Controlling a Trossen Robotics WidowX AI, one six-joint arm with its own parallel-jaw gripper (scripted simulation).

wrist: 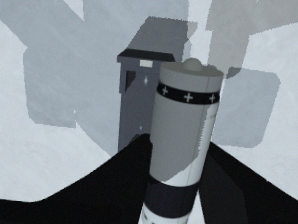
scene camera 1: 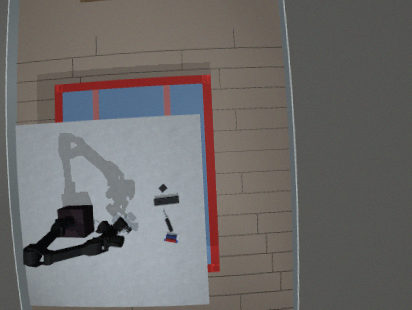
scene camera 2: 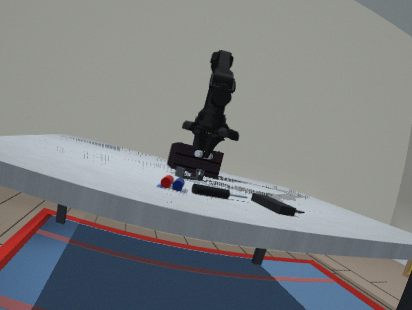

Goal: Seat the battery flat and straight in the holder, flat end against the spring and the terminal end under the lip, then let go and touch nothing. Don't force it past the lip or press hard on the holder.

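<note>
A battery is carried by my gripper (scene camera 2: 203,157), which is also visible in the wrist view (wrist: 175,146).
</note>
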